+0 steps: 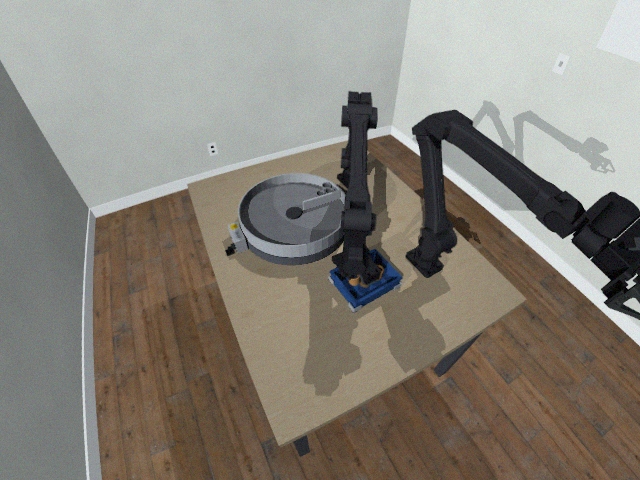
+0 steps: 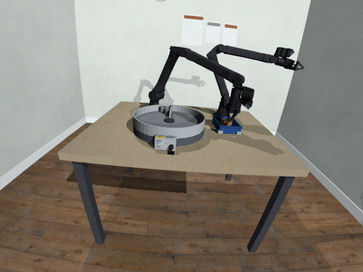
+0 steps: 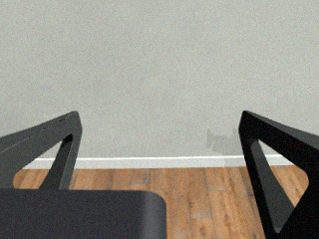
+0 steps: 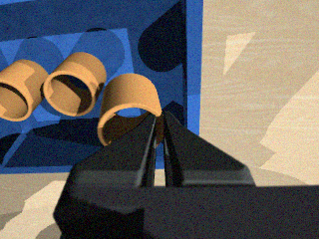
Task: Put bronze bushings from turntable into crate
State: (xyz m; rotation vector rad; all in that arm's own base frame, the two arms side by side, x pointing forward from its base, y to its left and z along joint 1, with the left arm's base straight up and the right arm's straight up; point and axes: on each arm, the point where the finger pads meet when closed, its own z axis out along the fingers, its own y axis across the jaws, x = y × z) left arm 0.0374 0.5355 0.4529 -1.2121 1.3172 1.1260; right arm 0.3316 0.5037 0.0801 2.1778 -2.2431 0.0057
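The blue crate is 70 mm behind my right hand and 60 mm below it.
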